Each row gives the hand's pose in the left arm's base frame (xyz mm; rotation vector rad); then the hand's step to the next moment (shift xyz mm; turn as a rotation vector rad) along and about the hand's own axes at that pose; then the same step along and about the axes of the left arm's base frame.
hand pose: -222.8 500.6 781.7 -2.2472 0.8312 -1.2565
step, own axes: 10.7 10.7 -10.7 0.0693 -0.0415 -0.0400
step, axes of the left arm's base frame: -8.0 -15.9 5.1 0.0058 -0.0203 0.0876
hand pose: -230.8 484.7 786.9 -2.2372 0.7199 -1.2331
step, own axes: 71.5 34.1 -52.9 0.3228 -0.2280 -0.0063
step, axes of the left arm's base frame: -20.5 -80.1 47.3 0.1899 -0.0404 0.3443
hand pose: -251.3 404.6 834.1 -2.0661 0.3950 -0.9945
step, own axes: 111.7 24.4 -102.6 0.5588 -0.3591 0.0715
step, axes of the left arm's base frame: -5.1 -132.4 77.7 0.3937 -0.0495 0.5375
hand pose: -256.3 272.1 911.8 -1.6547 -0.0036 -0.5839
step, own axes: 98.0 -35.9 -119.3 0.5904 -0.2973 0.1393
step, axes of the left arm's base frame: 29.3 -136.0 76.0 0.4665 -0.0082 0.4885
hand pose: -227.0 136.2 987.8 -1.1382 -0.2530 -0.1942
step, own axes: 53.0 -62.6 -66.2 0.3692 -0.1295 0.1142
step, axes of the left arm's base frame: 39.7 -87.2 43.9 0.3048 0.0426 0.2672
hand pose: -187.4 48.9 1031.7 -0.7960 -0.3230 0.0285
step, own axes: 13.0 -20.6 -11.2 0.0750 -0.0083 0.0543
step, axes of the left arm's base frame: 13.7 -20.4 10.8 0.0545 0.0430 0.0619
